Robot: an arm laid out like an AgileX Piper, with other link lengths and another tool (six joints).
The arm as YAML. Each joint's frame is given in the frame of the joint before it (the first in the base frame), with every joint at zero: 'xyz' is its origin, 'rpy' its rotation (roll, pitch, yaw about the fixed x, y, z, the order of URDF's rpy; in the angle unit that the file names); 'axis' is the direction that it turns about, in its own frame. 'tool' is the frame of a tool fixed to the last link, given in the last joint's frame.
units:
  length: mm
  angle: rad
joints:
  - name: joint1
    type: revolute
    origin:
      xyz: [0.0, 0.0, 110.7]
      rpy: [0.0, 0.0, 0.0]
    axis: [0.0, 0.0, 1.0]
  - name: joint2
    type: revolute
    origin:
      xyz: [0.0, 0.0, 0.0]
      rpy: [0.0, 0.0, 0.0]
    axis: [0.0, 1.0, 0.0]
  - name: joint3
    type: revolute
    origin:
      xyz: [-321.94, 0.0, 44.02]
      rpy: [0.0, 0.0, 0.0]
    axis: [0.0, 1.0, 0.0]
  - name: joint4
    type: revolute
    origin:
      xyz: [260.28, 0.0, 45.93]
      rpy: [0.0, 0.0, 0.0]
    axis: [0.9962, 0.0, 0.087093]
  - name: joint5
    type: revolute
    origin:
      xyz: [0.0, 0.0, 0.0]
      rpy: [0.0, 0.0, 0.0]
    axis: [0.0, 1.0, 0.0]
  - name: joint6
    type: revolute
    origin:
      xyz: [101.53, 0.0, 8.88]
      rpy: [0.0, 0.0, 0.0]
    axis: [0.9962, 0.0, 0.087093]
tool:
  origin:
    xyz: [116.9, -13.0, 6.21]
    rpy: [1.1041, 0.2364, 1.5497]
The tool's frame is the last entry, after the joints.
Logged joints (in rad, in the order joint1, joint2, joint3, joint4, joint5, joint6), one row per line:
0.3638, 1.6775, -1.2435, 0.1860, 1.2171, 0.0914
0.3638, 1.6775, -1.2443, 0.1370, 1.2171, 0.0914
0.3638, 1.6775, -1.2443, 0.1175, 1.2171, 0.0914
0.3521, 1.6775, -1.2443, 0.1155, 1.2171, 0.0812
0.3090, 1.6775, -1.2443, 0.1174, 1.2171, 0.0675
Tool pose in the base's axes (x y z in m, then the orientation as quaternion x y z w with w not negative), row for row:
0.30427, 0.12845, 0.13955, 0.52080, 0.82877, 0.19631, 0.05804
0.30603, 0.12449, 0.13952, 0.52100, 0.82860, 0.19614, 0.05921
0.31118, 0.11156, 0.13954, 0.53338, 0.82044, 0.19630, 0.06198
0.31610, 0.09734, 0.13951, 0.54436, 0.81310, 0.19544, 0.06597
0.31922, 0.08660, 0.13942, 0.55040, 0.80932, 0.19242, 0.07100
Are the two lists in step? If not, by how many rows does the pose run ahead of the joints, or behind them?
The pose runs 2 rows ahead of the joints: the pose in row i belongs to the joints in row i + 2.
